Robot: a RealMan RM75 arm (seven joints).
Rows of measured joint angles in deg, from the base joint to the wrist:
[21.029 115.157 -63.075 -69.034 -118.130 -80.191 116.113]
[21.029 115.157 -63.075 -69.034 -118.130 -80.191 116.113]
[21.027 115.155 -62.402 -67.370 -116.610 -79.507 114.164]
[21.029 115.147 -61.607 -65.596 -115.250 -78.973 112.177]
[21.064 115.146 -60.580 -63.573 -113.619 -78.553 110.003]
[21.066 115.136 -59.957 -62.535 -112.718 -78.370 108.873]
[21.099 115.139 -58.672 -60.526 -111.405 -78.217 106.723]
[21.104 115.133 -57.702 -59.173 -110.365 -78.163 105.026]
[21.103 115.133 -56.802 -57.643 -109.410 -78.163 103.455]
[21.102 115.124 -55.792 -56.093 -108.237 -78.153 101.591]
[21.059 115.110 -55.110 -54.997 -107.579 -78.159 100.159]
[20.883 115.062 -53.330 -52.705 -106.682 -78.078 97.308]
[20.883 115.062 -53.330 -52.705 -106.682 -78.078 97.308]
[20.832 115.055 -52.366 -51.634 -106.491 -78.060 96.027]
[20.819 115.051 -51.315 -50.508 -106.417 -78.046 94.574]
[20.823 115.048 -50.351 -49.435 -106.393 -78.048 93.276]
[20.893 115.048 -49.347 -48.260 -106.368 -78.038 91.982]
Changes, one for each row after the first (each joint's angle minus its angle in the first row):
[0.000 0.000 0.000 0.000 0.000 0.000 0.000]
[-0.002 -0.002 0.673 1.664 1.520 0.684 -1.949]
[0.000 -0.010 1.468 3.438 2.880 1.218 -3.936]
[0.035 -0.011 2.495 5.461 4.511 1.638 -6.110]
[0.037 -0.021 3.118 6.499 5.412 1.821 -7.240]
[0.070 -0.018 4.403 8.508 6.725 1.974 -9.390]
[0.075 -0.024 5.373 9.861 7.765 2.028 -11.087]
[0.074 -0.024 6.273 11.391 8.720 2.028 -12.658]
[0.073 -0.033 7.283 12.941 9.893 2.038 -14.522]
[0.030 -0.047 7.965 14.037 10.551 2.032 -15.954]
[-0.146 -0.095 9.745 16.329 11.448 2.113 -18.805]
[-0.146 -0.095 9.745 16.329 11.448 2.113 -18.805]
[-0.197 -0.102 10.709 17.400 11.639 2.131 -20.086]
[-0.210 -0.106 11.760 18.526 11.713 2.145 -21.539]
[-0.206 -0.109 12.724 19.599 11.737 2.143 -22.837]
[-0.136 -0.109 13.728 20.774 11.762 2.153 -24.131]

